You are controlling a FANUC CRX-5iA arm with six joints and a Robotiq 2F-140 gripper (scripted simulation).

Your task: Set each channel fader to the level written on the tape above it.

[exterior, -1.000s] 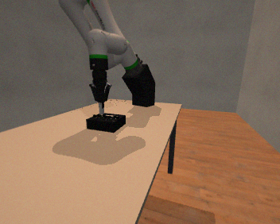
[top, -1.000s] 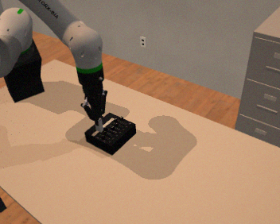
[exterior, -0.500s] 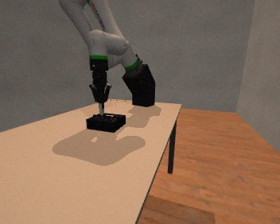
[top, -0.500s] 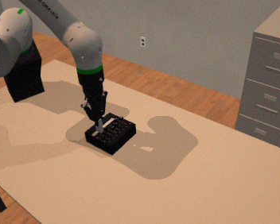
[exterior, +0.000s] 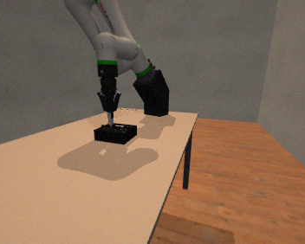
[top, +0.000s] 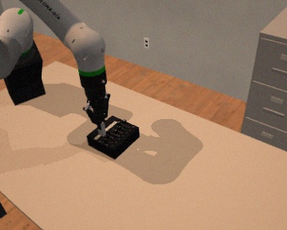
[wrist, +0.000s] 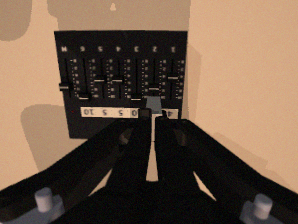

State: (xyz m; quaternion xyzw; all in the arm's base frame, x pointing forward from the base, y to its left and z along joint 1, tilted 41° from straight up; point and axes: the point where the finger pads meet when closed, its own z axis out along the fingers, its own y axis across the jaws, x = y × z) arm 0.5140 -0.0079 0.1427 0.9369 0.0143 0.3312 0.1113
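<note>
Right now the cap 2 is 30 mm below my hand and 20 mm ahead of it. The rest, counted from my hand: cap 4: 40 mm to the left, 40 mm ahead, 30 mm below; channel 1 cap: 40 mm ahead, 30 mm below, 20 mm to the right; cap 3: 30 mm below, 20 mm to the left, 10 mm ahead.
</note>
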